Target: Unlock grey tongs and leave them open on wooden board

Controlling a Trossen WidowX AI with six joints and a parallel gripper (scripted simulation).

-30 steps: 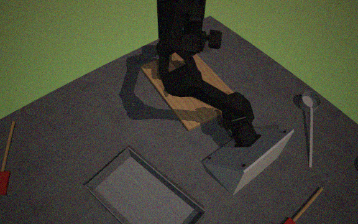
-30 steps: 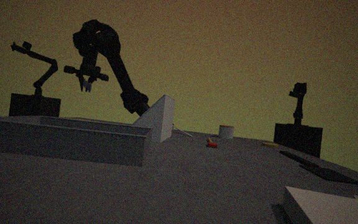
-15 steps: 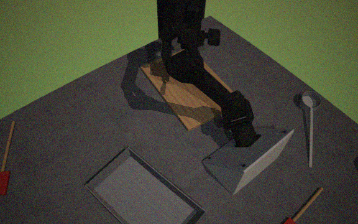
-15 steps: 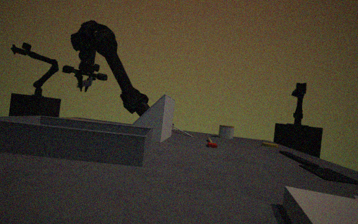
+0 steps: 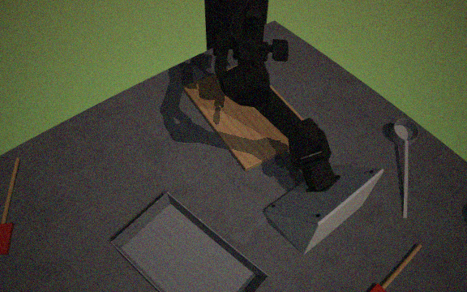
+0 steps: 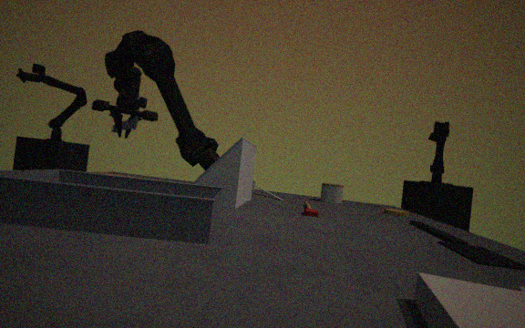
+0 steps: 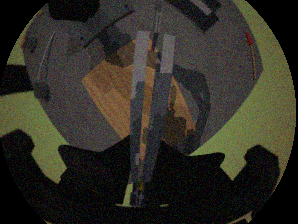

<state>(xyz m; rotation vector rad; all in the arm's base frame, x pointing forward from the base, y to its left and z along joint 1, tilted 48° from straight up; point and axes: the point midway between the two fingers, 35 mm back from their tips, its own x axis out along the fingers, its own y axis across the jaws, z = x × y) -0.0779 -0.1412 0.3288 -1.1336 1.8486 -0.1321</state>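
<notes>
Right now my gripper tip is 140 mm above the wooden board and 10 mm short of it. Round my gripper tip: roasting tin 440 mm ahead, 250 mm to the left, 120 mm below; white cup 730 mm to the left, 180 mm behind, 110 mm below; red spatula 700 mm ahead, 170 mm to the right, 140 mm below.
</notes>
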